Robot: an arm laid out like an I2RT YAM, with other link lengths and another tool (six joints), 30 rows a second.
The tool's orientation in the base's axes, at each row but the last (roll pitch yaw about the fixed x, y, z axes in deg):
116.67, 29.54, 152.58
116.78, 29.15, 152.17
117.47, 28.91, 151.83
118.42, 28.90, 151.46
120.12, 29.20, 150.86
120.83, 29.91, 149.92
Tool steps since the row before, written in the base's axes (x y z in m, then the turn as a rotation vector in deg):
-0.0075, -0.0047, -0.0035, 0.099, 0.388, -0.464
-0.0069, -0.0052, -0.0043, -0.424, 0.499, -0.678
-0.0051, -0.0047, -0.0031, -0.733, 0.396, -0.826
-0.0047, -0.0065, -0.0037, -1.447, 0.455, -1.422
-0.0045, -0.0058, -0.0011, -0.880, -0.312, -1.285
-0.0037, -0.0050, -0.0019, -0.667, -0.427, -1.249
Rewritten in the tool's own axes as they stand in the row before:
0.0056, -0.0042, -0.0064, 0.308, -0.146, 0.510
0.0053, -0.0053, -0.0061, 0.861, -0.155, 0.351
0.0035, -0.0045, -0.0051, 1.129, -0.283, 0.150
0.0027, -0.0062, -0.0057, 1.990, -0.601, -0.006
0.0015, -0.0040, -0.0061, 1.165, -1.062, -0.194
0.0016, -0.0043, -0.0046, 0.938, -1.135, -0.142

